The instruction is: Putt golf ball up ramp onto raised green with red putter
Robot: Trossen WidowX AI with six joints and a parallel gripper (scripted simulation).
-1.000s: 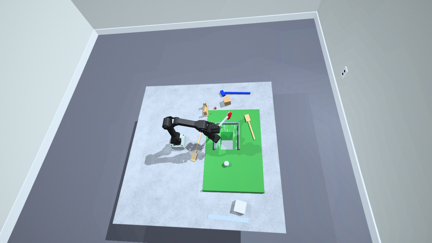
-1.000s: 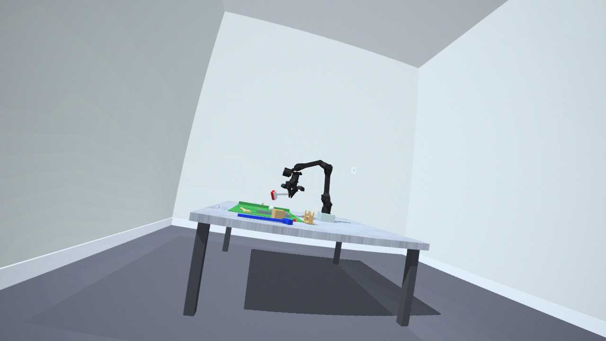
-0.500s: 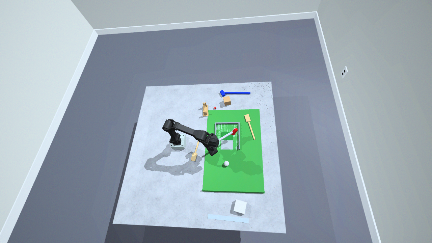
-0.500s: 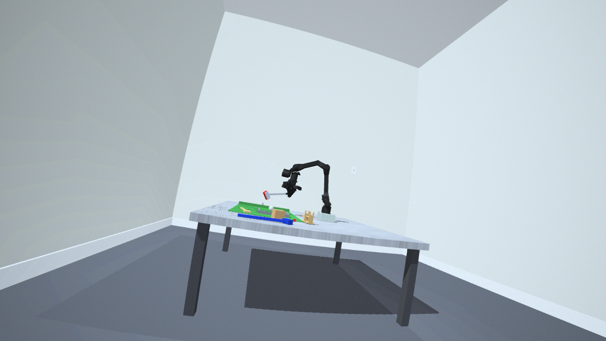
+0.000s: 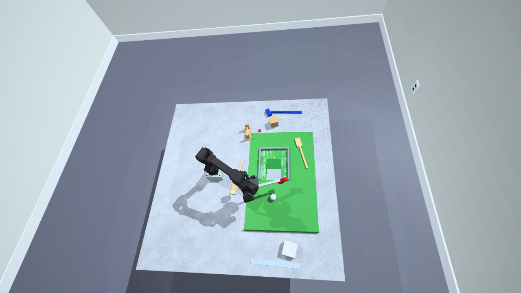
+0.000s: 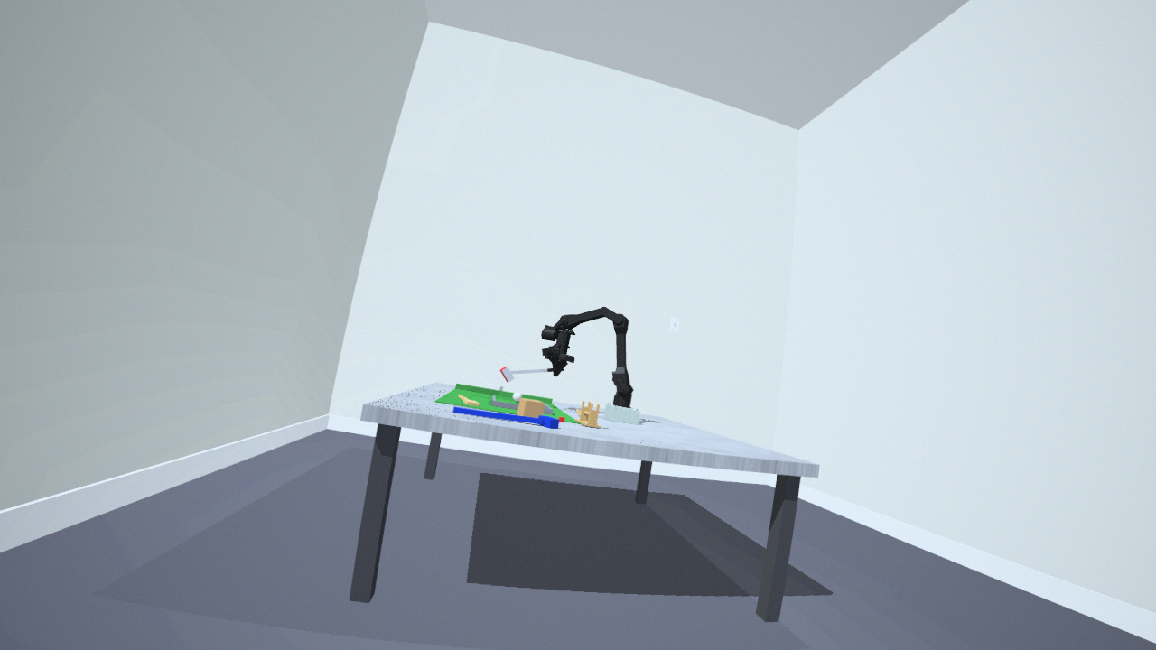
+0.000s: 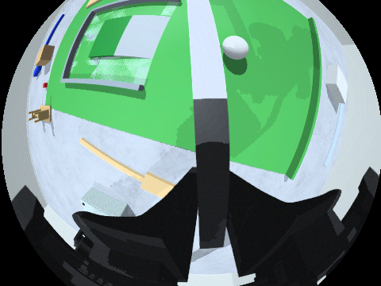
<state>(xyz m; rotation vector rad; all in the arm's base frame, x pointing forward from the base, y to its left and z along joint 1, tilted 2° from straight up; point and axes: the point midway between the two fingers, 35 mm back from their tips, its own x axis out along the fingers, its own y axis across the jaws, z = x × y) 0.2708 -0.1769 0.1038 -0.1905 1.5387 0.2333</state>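
The red putter lies 11 cm ahead of my gripper tip and 4 cm to the left of it. The rest, counted from my gripper tip: green mat: 21 cm ahead, 14 cm below, 12 cm to the left; white cube: 35 cm to the right, 24 cm ahead, 12 cm below; white golf ball: 15 cm ahead, 12 cm below, 2 cm to the right.
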